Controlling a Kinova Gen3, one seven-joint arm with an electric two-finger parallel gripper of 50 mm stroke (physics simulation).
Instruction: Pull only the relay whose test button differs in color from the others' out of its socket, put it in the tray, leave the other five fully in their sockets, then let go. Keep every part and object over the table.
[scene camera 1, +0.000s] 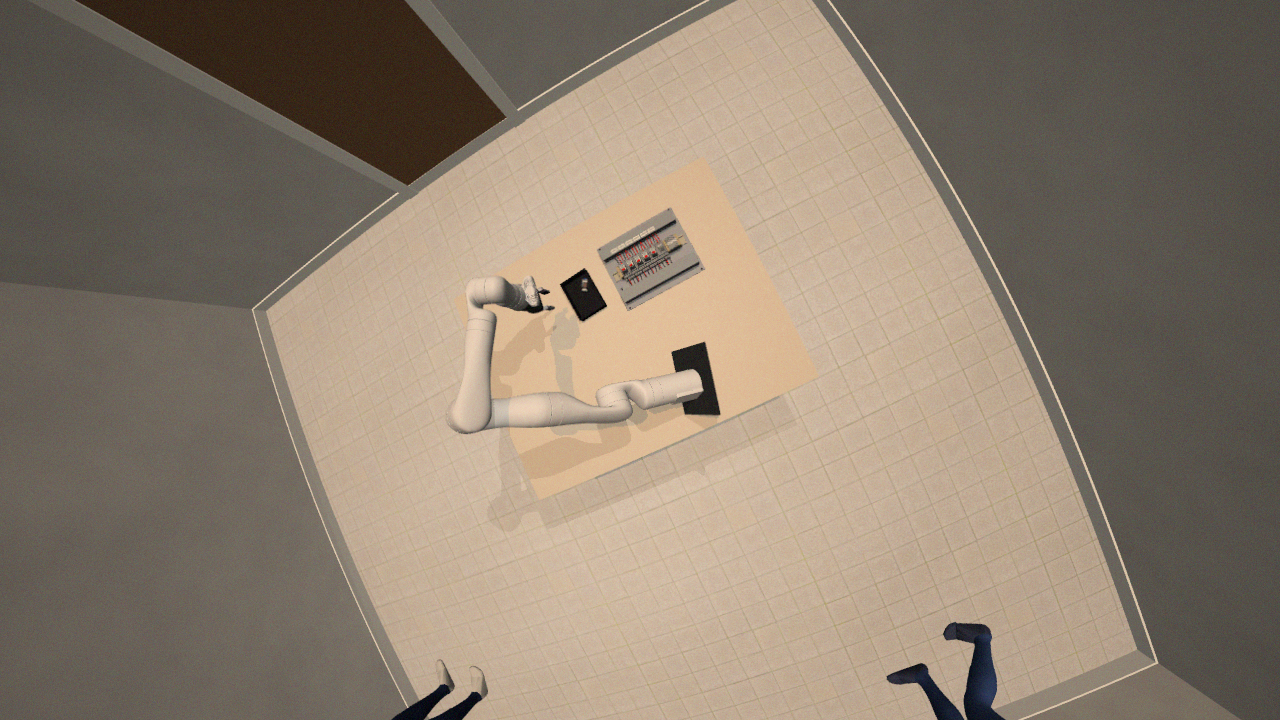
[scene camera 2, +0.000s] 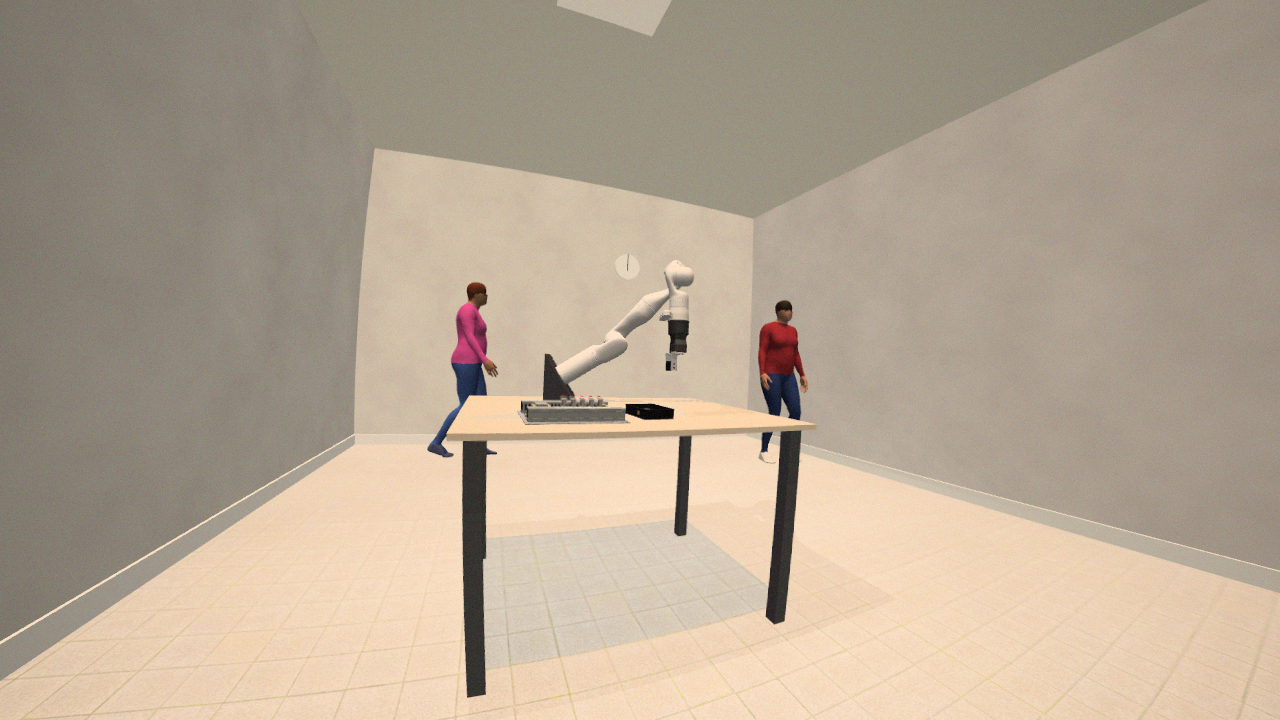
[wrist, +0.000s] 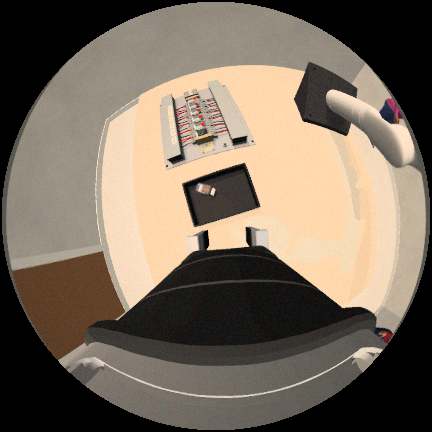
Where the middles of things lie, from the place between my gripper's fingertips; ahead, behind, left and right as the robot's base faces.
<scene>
My gripper is now 36 cm to the left of the grey panel (wrist: 191, 151), 16 cm above it and 1 cm short of it.
</scene>
